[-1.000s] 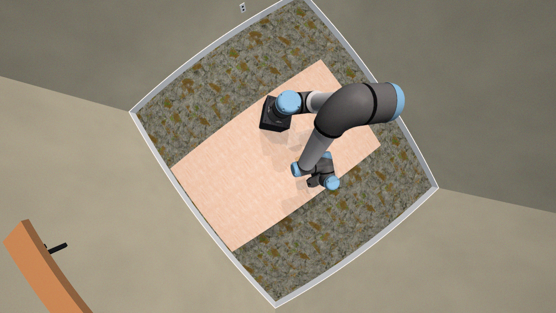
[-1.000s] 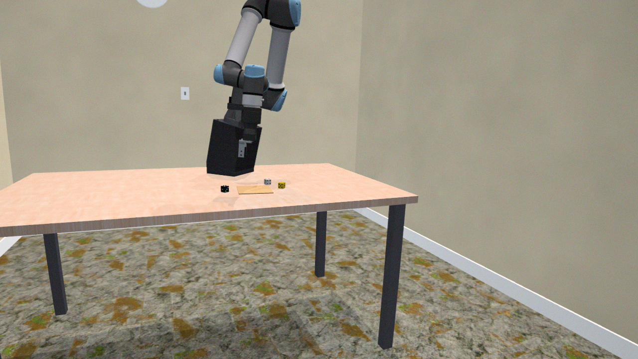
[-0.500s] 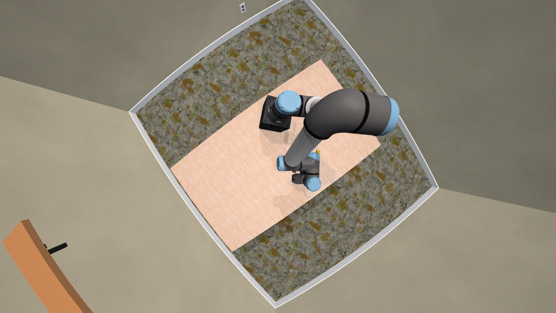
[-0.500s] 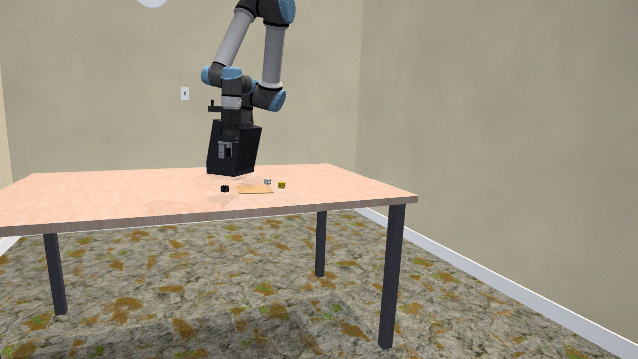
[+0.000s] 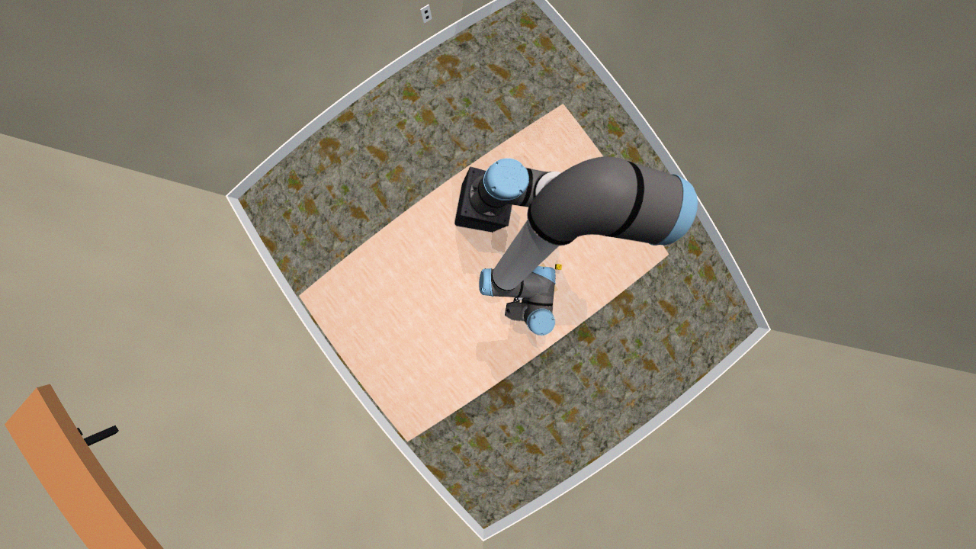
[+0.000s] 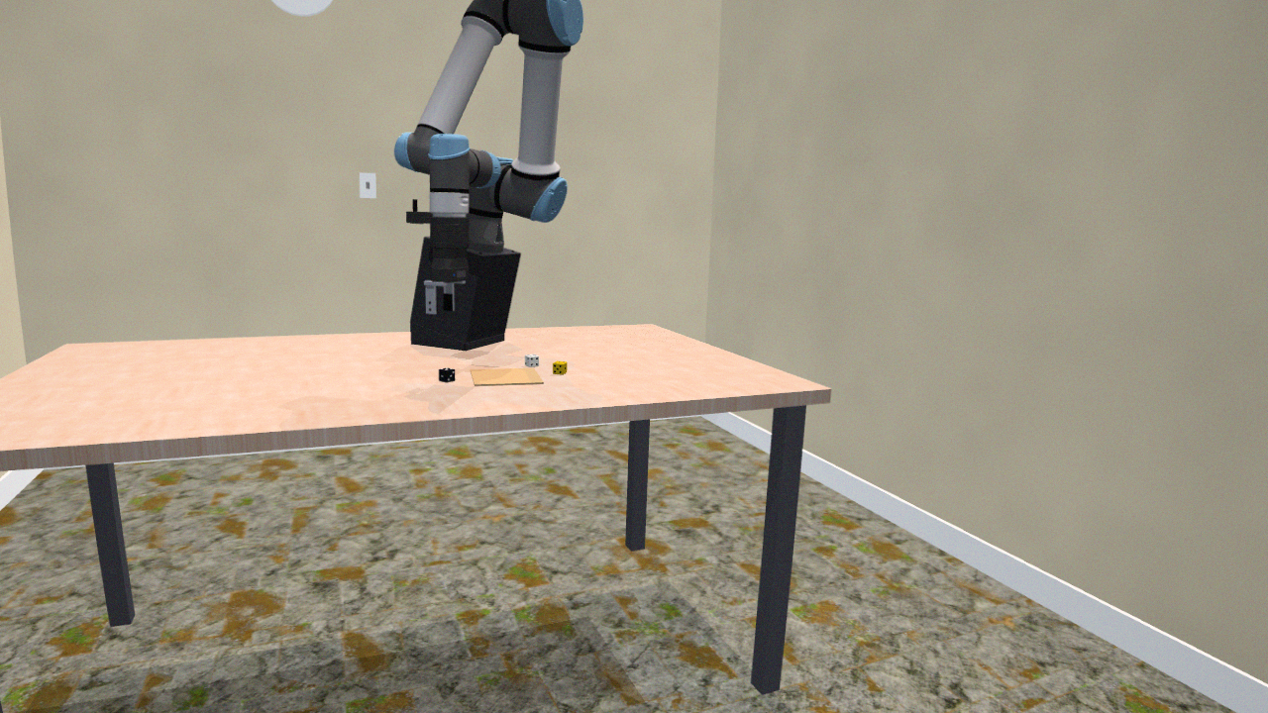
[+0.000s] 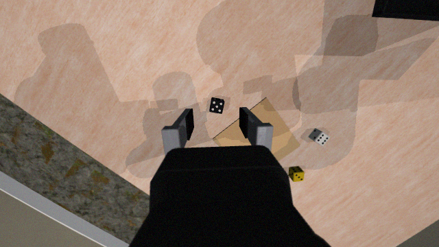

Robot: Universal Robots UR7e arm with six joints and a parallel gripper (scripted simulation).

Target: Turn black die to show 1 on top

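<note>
Now: hand 10 mm short of the black die, 10 mm to the right of it and 150 mm above it. Also, from my hand: tan mat 10 mm ahead, 130 mm to the left, 160 mm below; then white die 80 mm behind, 220 mm to the left, 150 mm below; then yellow die 10 mm ahead, 260 mm to the left, 150 mm below.
</note>
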